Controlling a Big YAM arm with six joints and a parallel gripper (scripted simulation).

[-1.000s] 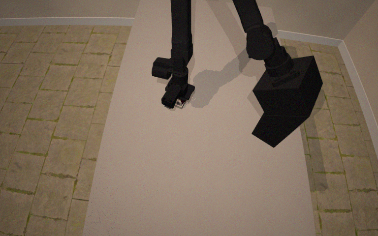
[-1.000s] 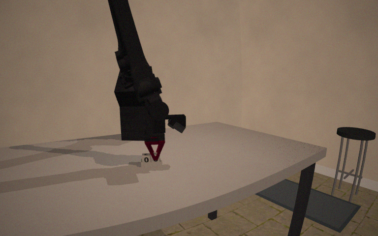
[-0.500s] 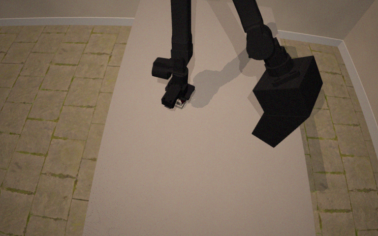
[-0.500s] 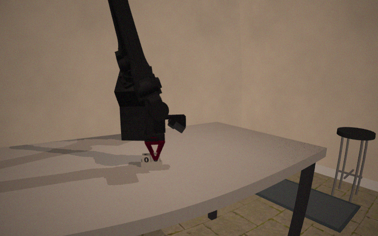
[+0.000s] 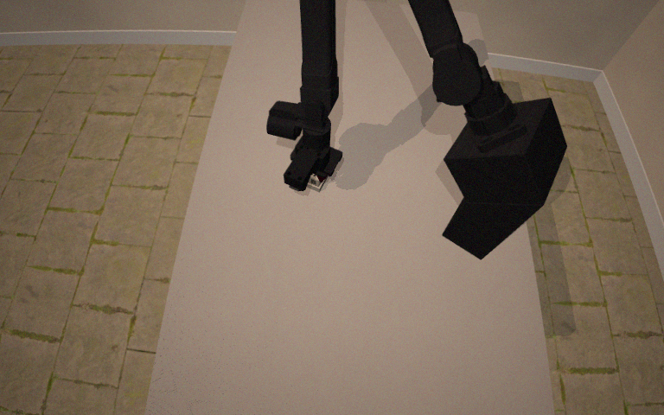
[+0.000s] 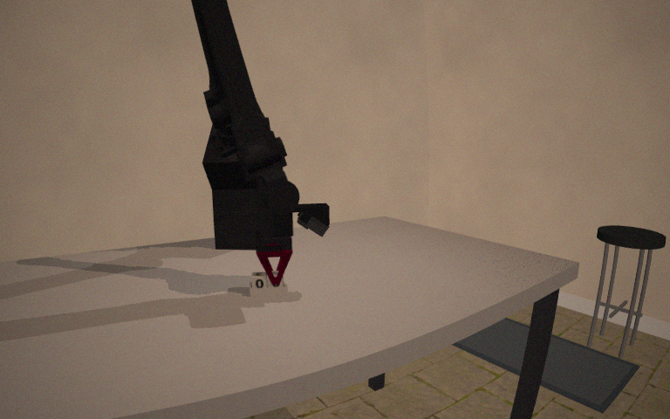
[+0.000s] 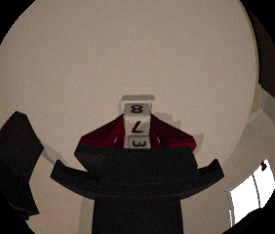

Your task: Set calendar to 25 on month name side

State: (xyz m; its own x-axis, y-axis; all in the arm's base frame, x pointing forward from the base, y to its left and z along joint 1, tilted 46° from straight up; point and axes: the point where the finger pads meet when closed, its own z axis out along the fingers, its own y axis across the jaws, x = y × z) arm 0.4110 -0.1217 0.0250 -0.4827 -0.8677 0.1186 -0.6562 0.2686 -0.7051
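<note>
My hand is 10 mm past the pale tray, 10 mm to the left of it and 20 mm above it.
</note>
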